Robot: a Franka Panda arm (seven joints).
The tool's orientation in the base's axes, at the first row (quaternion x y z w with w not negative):
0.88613, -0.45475, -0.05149, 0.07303
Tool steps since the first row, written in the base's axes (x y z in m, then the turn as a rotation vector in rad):
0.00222, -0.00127, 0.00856, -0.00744, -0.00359, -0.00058
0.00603, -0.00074, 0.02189, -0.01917, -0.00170, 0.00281
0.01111, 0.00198, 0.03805, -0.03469, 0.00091, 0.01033
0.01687, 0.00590, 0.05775, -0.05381, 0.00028, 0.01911
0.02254, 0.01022, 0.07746, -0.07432, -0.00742, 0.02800
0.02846, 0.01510, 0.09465, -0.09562, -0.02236, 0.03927
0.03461, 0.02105, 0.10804, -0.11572, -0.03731, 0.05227
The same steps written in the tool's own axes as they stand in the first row. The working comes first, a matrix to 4 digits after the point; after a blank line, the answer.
The tool's axes in the first row as the columns of a matrix, in the base's axes (used below as rounded here):
0.5811, -0.7984, -0.1577
-0.8134, -0.5757, -0.0826
-0.0248, 0.1763, -0.9840

0.00211, 0.00047, -0.00867, -0.00139, 0.00790, 0.00204
0.00356, -0.00053, -0.02243, -0.00983, 0.01678, 0.00040
0.00390, -0.00330, -0.03936, -0.02115, 0.02899, -0.00477
0.00357, -0.00668, -0.05997, -0.03197, 0.04617, -0.01034
0.00286, -0.01022, -0.08062, -0.03785, 0.06855, -0.01522
0.00191, -0.01473, -0.09887, -0.03835, 0.09614, -0.02172
0.00031, -0.02070, -0.11351, -0.03819, 0.12309, -0.03010

